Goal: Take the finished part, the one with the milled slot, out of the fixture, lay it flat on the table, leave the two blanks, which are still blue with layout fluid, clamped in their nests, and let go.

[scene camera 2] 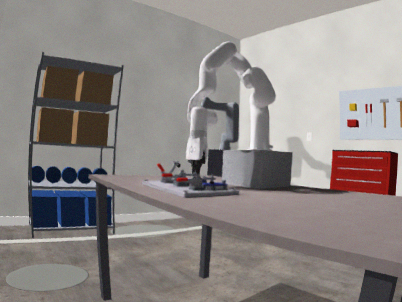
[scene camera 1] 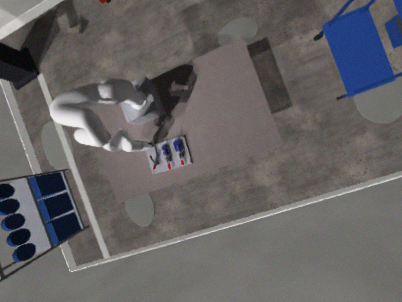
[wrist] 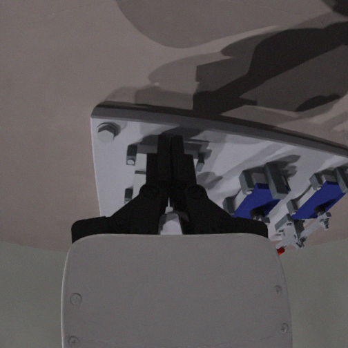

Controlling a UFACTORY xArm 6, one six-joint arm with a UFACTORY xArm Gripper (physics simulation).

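Frame: origin at the arm's base, x back, y right, z up, level; metres.
Where they show: arm's base, origin of its link: (scene camera 2: 259, 151) (scene camera 1: 138, 100).
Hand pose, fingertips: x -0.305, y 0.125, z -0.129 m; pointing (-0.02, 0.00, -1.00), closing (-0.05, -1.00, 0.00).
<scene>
Each offset is from my fingertips to the top centre of the thing. "pt": to the spot under its first point. Level surfaces: height alone.
The fixture plate (scene camera 1: 161, 168) (scene camera 2: 210, 193) (wrist: 106, 170) lies on the table with three nests. The grey finished part (wrist: 141, 161) is in the left nest in the wrist view. The fingers cover much of it, and its slot is hard to make out. Two blue blanks (wrist: 256, 201) (wrist: 320, 201) sit in the other nests, with clamps at them. My gripper (scene camera 1: 152, 145) (scene camera 2: 196, 172) (wrist: 167, 149) is shut and empty, pointing down low over the left nest. Whether the fingertips touch the part cannot be told. A red clamp handle {dx -0.174, dy +0.023, dz +0.049 m} (scene camera 2: 160, 169) stands raised at the fixture's far end in scene camera 2.
The table {dz -0.042 m} (scene camera 1: 225, 100) (scene camera 2: 300, 215) carries the arm's grey pedestal (scene camera 2: 257, 169) behind the fixture. Clamps with red handles {pt dx -0.219, dy -0.085, dz +0.018 m} (scene camera 1: 169, 166) {pt dx -0.234, dy -0.193, dz +0.014 m} (scene camera 1: 182, 162) stand beside the blanks. A bolt head (wrist: 106, 131) sits at the plate's corner. A shelf rack (scene camera 2: 80, 62) and red tool chest (scene camera 2: 364, 172) stand beyond.
</scene>
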